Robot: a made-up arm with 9 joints. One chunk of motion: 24 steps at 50 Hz.
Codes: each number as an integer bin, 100 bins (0 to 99) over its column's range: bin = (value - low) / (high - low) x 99, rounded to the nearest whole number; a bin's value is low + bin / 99 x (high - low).
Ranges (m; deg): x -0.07..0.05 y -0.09..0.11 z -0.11..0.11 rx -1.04..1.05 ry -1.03..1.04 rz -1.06..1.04
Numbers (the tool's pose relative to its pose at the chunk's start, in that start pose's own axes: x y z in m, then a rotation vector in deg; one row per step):
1: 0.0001 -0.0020 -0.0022 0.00 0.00 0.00
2: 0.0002 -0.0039 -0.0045 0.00 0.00 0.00
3: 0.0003 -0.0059 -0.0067 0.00 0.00 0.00
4: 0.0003 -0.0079 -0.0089 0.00 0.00 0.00
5: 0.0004 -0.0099 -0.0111 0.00 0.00 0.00
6: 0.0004 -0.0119 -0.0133 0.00 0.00 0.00
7: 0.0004 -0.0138 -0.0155 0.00 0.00 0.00
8: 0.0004 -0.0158 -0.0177 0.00 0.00 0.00
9: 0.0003 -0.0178 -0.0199 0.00 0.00 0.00
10: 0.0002 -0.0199 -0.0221 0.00 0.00 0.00
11: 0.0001 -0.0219 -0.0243 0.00 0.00 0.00
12: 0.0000 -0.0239 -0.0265 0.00 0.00 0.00
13: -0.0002 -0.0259 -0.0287 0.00 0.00 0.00
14: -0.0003 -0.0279 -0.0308 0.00 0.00 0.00
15: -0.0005 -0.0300 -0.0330 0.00 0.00 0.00
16: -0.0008 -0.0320 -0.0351 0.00 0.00 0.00
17: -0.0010 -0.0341 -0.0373 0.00 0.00 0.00
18: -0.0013 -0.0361 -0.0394 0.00 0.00 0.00
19: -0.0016 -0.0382 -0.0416 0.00 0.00 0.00
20: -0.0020 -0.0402 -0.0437 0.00 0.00 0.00
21: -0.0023 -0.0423 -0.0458 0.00 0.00 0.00
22: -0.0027 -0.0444 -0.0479 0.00 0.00 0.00
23: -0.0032 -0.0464 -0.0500 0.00 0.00 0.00
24: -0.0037 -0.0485 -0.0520 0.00 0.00 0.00
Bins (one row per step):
1: 58 44 49 49 49 50
2: 58 43 47 49 49 50
3: 58 42 46 49 49 50
4: 58 41 45 49 49 50
5: 58 40 45 49 49 50
6: 58 39 44 49 49 50
7: 58 38 43 49 49 50
8: 58 37 42 49 49 50
9: 58 36 41 49 49 50
10: 58 35 40 49 49 50
11: 58 34 39 49 49 50
12: 58 33 38 49 49 50
13: 58 32 37 49 49 50
14: 58 31 36 49 49 50
15: 57 30 35 49 49 50
16: 57 29 34 49 49 50
17: 57 28 33 49 49 50
18: 57 27 32 49 49 50
19: 56 26 31 49 49 50
20: 56 25 30 49 49 50
21: 56 24 29 49 49 50
22: 56 23 28 49 49 50
23: 55 22 27 49 49 50
24: 55 21 26 49 49 50

